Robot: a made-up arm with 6 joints.
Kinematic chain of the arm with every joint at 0, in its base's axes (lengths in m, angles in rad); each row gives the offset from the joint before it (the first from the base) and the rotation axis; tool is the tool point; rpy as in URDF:
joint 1: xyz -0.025 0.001 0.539 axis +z
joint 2: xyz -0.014 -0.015 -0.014 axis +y
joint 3: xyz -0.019 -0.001 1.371 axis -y
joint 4: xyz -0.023 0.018 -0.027 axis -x
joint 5: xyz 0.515 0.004 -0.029 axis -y
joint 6: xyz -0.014 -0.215 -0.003 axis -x
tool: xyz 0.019 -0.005 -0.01 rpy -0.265 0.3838 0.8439
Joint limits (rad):
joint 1: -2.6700..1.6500
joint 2: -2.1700..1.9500
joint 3: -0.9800..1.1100
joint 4: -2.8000..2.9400
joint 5: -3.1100..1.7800
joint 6: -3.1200..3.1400
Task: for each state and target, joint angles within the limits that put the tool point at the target. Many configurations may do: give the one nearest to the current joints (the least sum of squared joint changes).
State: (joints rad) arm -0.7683 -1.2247 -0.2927 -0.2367 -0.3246 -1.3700
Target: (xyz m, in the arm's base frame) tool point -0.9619 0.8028 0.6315
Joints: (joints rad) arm -0.8602 -1.8428 -0.2755 -0.2135 -0.3299 -1.3702
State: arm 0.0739 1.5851 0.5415 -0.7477 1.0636 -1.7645
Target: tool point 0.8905 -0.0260 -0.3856
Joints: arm 0.0241 1.9500 0.1017 -1.1749 1.0317 -1.6105
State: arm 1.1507 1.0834 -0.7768 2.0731 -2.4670 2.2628
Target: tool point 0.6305 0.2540 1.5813
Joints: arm 0.3415 0.2143 -0.7308 1.8216 -2.4735 2.2694
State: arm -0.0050 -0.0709 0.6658 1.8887 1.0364 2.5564
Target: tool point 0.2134 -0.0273 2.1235
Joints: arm -0.1929 -0.1385 -0.0170 1.7424 1.0429 2.5756
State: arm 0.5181 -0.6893 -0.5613 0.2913 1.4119 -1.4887
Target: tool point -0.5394 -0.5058 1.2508
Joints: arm 0.4958 -1.0237 -0.9202 0.1452 1.4048 -1.4875
